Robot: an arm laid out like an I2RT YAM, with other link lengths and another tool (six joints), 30 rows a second.
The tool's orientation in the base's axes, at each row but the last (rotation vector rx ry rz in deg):
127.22 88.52 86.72
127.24 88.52 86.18
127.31 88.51 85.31
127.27 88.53 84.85
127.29 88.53 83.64
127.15 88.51 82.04
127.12 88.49 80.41
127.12 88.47 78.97
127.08 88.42 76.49
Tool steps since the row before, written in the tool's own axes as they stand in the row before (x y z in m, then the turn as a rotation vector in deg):
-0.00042 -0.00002 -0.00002 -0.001 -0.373 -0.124
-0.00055 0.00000 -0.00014 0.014 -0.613 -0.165
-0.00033 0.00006 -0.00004 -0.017 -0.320 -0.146
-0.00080 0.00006 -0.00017 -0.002 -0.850 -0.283
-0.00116 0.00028 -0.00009 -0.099 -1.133 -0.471
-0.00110 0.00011 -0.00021 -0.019 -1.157 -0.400
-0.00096 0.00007 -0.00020 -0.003 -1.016 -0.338
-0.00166 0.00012 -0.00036 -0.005 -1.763 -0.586
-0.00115 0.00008 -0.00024 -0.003 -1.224 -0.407
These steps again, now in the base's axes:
-0.00004 -0.00031 -0.00028 -0.348 0.130 -0.129
-0.00012 -0.00047 -0.00030 -0.543 0.243 -0.221
0.00000 -0.00029 -0.00017 -0.328 0.082 -0.100
-0.00011 -0.00070 -0.00041 -0.793 0.297 -0.293
0.00008 -0.00105 -0.00056 -1.129 0.282 -0.401
-0.00013 -0.00099 -0.00052 -1.090 0.385 -0.403
-0.00016 -0.00086 -0.00044 -0.947 0.354 -0.353
-0.00029 -0.00151 -0.00073 -1.643 0.614 -0.612
-0.00022 -0.00105 -0.00048 -1.141 0.427 -0.425

